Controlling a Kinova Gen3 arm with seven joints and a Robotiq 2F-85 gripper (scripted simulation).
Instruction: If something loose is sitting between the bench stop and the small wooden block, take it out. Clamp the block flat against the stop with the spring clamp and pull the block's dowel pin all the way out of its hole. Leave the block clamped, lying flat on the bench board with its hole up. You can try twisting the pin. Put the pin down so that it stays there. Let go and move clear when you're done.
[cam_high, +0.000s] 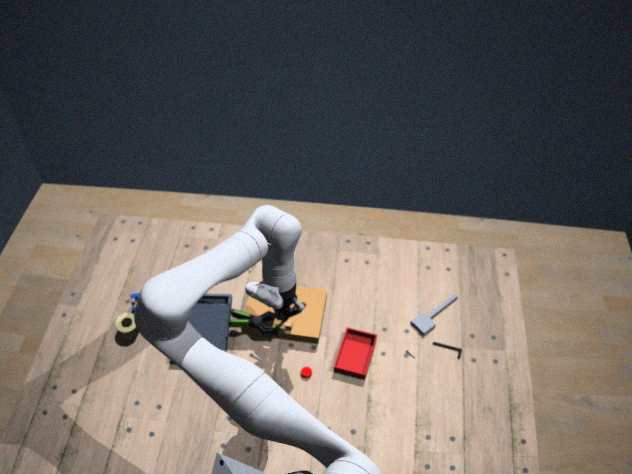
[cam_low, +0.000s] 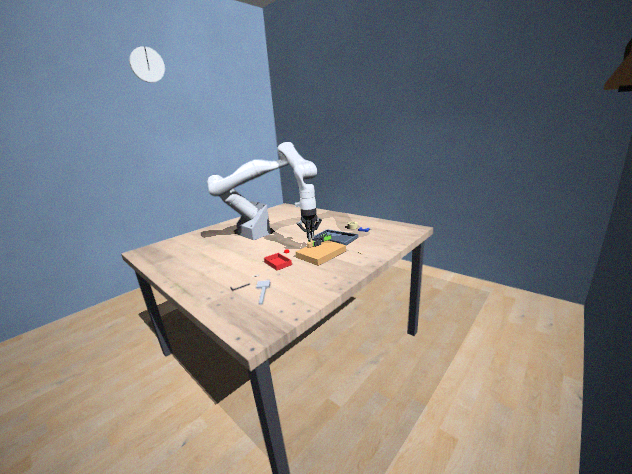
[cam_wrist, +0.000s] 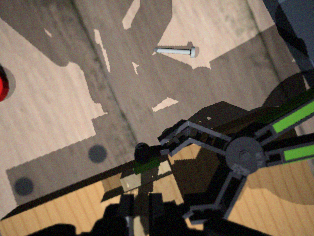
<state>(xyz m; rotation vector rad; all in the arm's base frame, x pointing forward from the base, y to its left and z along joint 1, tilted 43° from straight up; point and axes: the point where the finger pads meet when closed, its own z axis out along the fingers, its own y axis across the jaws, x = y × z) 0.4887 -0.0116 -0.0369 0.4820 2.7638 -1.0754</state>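
The dowel pin is 20 mm below my hand. Round my hand: bench board: 70 mm below, 60 mm ahead, 10 mm to the left; then wooden block: 50 mm below; then red disc: 100 mm behind, 80 mm to the right, 80 mm below.
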